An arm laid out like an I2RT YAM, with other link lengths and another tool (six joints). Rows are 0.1 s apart.
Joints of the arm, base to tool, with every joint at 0 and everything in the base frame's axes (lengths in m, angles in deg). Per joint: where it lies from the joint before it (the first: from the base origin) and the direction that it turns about. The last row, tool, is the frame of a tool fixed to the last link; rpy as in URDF.
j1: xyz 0 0 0.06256 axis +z
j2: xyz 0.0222 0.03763 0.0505 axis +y
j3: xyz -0.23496 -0.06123 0 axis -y
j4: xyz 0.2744 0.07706 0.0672 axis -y
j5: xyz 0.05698 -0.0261 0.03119 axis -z
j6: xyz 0.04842 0 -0.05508 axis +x
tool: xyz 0.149 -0.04 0.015 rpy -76.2 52.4 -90
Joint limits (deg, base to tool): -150..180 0..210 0..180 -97..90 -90..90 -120..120
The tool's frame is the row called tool.
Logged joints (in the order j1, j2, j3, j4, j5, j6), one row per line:
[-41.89 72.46 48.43 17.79 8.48 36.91]
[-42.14 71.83 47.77 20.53 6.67 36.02]
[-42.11 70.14 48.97 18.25 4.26 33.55]
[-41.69 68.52 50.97 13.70 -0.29 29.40]
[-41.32 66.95 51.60 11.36 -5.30 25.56]
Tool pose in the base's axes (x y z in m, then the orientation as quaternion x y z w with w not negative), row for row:
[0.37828 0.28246 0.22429 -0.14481 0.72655 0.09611 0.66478]
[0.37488 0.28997 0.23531 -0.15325 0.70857 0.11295 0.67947]
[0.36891 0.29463 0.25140 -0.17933 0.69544 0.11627 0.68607]
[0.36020 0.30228 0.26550 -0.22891 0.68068 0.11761 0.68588]
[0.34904 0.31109 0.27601 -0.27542 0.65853 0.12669 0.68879]
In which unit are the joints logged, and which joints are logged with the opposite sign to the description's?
The joints are logged in degrees. Opposite sign: j1.
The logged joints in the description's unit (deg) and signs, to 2 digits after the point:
[41.89 72.46 48.43 17.79 8.48 36.91]
[42.14 71.83 47.77 20.53 6.67 36.02]
[42.11 70.14 48.97 18.25 4.26 33.55]
[41.69 68.52 50.97 13.70 -0.29 29.40]
[41.32 66.95 51.60 11.36 -5.30 25.56]

